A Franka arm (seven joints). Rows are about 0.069 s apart.
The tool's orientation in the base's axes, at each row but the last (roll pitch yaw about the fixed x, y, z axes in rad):
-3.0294, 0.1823, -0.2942
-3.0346, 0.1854, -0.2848
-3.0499, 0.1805, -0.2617
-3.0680, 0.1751, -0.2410
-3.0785, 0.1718, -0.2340
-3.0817, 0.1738, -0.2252
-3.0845, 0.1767, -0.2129
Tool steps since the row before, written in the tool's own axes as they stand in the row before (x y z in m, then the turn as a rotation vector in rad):
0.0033, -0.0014, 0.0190, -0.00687, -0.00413, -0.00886
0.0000, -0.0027, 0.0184, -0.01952, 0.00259, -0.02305
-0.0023, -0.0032, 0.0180, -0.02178, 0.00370, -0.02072
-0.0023, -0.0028, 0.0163, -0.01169, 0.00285, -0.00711
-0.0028, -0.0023, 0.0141, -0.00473, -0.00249, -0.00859
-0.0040, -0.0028, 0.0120, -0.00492, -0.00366, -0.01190
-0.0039, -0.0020, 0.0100, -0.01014, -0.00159, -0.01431
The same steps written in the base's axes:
0.0009, 0.0034, -0.0190, -0.00396, 0.00445, 0.01036
-0.0019, 0.0054, -0.0177, -0.01582, -0.00062, 0.02585
-0.0040, 0.0061, -0.0169, -0.01862, -0.00079, 0.02387
-0.0040, 0.0051, -0.0154, -0.01082, -0.00081, 0.00881
-0.0043, 0.0043, -0.0132, -0.00263, 0.00263, 0.00941
-0.0050, 0.0048, -0.0109, -0.00203, 0.00348, 0.01277
-0.0049, 0.0037, -0.0090, -0.00712, 0.00233, 0.01594

